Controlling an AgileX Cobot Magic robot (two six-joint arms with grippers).
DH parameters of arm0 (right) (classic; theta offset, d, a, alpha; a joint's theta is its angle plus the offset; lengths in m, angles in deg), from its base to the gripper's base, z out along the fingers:
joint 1: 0 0.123 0 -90
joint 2: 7.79 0 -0.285 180
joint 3: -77.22 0 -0.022 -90
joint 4: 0 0.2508 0 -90
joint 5: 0 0 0.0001 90
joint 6: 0 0.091 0 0
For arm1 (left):
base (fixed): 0 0 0 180
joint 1: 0 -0.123 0 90
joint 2: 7.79 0 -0.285 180
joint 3: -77.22 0 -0.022 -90
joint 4: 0 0.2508 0 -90
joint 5: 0 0 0.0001 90
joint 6: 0 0.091 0 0
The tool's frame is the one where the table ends.
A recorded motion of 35 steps. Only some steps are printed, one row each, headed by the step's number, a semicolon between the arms.
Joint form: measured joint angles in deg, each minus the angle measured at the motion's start. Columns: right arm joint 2, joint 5, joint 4, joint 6, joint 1, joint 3; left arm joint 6, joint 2, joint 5, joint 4, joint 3, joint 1.
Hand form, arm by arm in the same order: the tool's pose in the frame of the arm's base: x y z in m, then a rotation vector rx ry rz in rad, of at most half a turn. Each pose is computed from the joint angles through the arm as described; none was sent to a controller.
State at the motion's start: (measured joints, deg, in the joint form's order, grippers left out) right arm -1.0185 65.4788 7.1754 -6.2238 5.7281 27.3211; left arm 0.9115 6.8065 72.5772 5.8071 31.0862 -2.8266
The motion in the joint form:
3: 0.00 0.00 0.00 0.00 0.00 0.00; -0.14 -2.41 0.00 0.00 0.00 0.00
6: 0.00 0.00 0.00 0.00 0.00 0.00; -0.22 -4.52 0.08 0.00 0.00 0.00
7: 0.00 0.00 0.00 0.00 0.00 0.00; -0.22 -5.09 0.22 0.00 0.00 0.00
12: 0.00 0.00 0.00 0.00 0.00 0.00; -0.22 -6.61 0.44 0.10 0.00 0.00
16: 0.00 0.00 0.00 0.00 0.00 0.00; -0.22 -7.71 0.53 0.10 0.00 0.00
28: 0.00 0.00 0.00 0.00 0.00 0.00; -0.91 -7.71 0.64 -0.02 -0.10 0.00
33: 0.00 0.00 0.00 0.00 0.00 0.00; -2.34 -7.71 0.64 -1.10 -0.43 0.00
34: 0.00 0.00 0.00 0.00 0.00 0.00; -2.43 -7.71 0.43 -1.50 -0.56 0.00
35: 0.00 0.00 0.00 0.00 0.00 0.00; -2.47 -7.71 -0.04 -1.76 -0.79 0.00
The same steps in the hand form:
3: -0.0099 0.0094 0.2648 -0.2332 2.1156 0.1469; -0.0086 0.0084 0.2743 -0.0568 2.2834 0.1591
6: -0.0099 0.0094 0.2648 -0.2332 2.1156 0.1469; -0.0143 0.0081 0.2738 -0.0600 2.2479 0.1581
7: -0.0099 0.0094 0.2648 -0.2332 2.1156 0.1469; -0.0159 0.0080 0.2735 -0.0606 2.2404 0.1580
12: -0.0099 0.0094 0.2648 -0.2332 2.1156 0.1469; -0.0201 0.0080 0.2728 -0.0623 2.2176 0.1599
16: -0.0099 0.0094 0.2648 -0.2332 2.1156 0.1469; -0.0231 0.0078 0.2722 -0.0632 2.2000 0.1597
28: -0.0099 0.0094 0.2648 -0.2332 2.1156 0.1469; -0.0230 0.0077 0.2716 -0.0761 2.2029 0.1504
33: -0.0099 0.0094 0.2648 -0.2332 2.1156 0.1469; -0.0221 0.0061 0.2700 -0.0995 2.2076 0.1137
34: -0.0099 0.0094 0.2648 -0.2332 2.1156 0.1469; -0.0216 0.0055 0.2697 -0.0994 2.2064 0.1043
35: -0.0099 0.0094 0.2648 -0.2332 2.1156 0.1469; -0.0207 0.0051 0.2692 -0.0985 2.2023 0.0985

